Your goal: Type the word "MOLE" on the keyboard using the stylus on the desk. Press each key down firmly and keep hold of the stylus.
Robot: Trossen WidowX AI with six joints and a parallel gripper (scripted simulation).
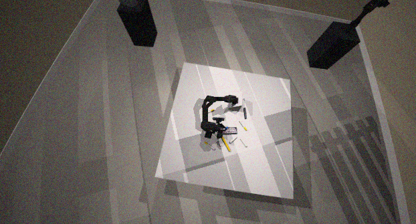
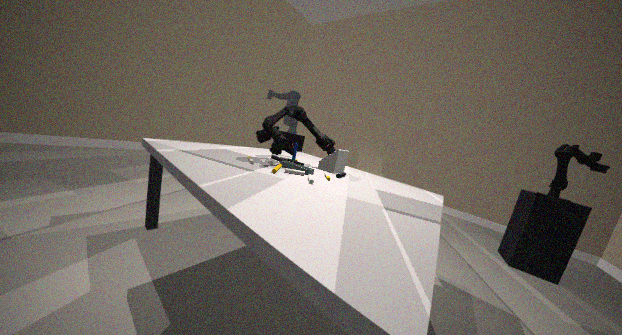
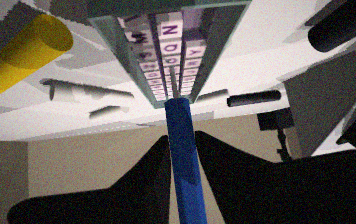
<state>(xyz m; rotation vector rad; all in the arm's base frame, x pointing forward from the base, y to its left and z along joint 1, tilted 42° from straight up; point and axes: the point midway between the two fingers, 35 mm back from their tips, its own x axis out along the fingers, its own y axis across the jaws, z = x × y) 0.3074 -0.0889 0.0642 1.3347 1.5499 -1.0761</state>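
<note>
Right now the yellow pencil is 130 mm ahead of my gripper tip, 10 mm to the left of it and 60 mm below it. From my gripper tip the other things lie so: blue stylus (10 mm below).
</note>
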